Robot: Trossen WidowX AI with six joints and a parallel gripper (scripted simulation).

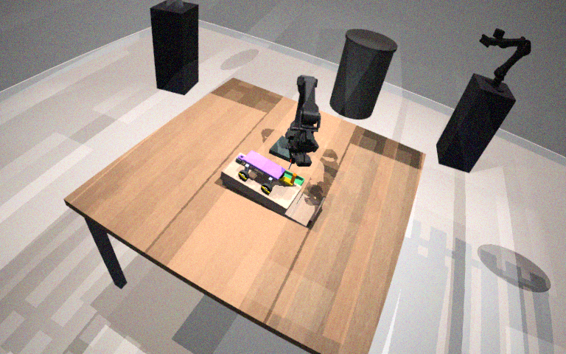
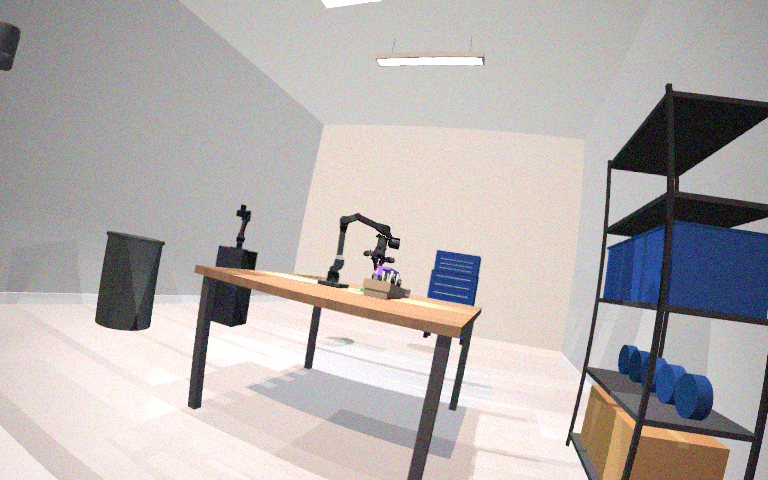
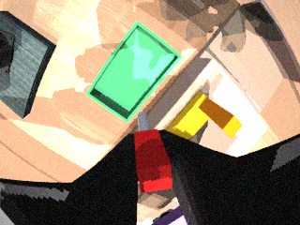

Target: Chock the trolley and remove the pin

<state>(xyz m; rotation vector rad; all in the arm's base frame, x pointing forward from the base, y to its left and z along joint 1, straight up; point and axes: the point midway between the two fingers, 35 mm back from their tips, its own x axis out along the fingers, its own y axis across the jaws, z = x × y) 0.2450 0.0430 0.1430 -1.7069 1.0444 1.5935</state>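
Right now the red-headed stop pin is right at my gripper tip. The rest, counted from my gripper tip: purple trolley 9 cm ahead, 10 cm to the right, 2 cm below; green tray 2 cm behind, 14 cm below; yellow chock 5 cm ahead, 5 cm below.
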